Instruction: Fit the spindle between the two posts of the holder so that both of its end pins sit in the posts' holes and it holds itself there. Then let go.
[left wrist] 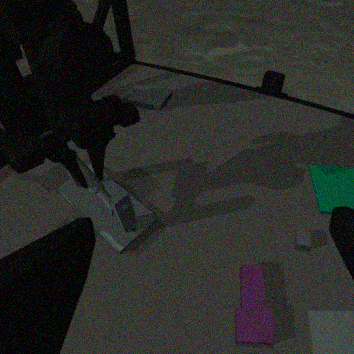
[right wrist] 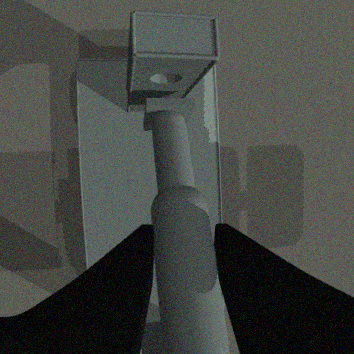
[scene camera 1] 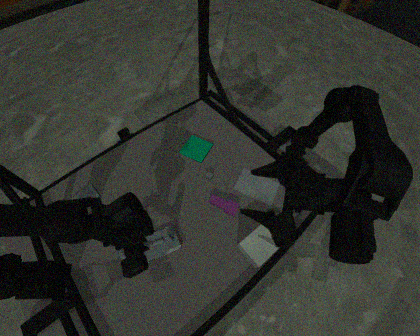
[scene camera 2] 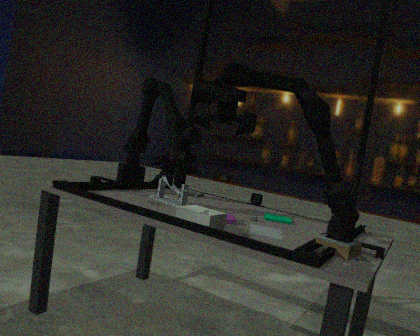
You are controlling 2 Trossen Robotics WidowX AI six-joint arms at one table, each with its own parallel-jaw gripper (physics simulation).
Labels:
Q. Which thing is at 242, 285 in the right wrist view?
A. My right gripper.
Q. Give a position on a purple piece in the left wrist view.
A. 252, 320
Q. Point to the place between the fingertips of my right gripper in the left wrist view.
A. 92, 183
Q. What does the pale flat sheet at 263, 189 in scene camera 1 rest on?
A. The table.

